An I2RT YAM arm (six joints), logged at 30 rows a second.
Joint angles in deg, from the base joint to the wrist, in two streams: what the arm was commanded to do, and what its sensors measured. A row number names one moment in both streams.
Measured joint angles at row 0:
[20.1, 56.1, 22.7, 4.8, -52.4, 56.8]
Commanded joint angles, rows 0 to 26:
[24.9, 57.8, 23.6, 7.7, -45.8, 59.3]
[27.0, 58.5, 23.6, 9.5, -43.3, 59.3]
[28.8, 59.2, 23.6, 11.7, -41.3, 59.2]
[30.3, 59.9, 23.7, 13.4, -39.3, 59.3]
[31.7, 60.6, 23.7, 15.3, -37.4, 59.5]
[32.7, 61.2, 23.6, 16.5, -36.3, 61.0]
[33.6, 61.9, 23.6, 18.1, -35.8, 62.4]
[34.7, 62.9, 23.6, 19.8, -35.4, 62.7]
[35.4, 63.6, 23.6, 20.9, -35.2, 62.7]
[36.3, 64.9, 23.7, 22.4, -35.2, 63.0]
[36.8, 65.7, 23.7, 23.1, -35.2, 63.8]
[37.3, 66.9, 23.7, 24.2, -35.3, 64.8]
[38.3, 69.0, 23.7, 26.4, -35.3, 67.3]
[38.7, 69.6, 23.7, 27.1, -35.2, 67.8]
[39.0, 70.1, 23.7, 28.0, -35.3, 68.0]
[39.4, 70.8, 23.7, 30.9, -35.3, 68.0]
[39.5, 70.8, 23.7, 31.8, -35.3, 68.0]
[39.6, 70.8, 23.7, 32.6, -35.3, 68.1]
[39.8, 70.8, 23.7, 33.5, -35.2, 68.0]
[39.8, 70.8, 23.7, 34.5, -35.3, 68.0]
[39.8, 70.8, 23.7, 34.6, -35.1, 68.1]
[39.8, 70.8, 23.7, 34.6, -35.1, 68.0]
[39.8, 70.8, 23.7, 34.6, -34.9, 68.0]
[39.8, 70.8, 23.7, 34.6, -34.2, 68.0]
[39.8, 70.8, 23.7, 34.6, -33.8, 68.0]
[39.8, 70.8, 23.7, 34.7, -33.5, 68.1]
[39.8, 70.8, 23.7, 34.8, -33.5, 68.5]
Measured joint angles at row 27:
[39.2, 70.5, 22.8, 34.2, -34.9, 68.2]
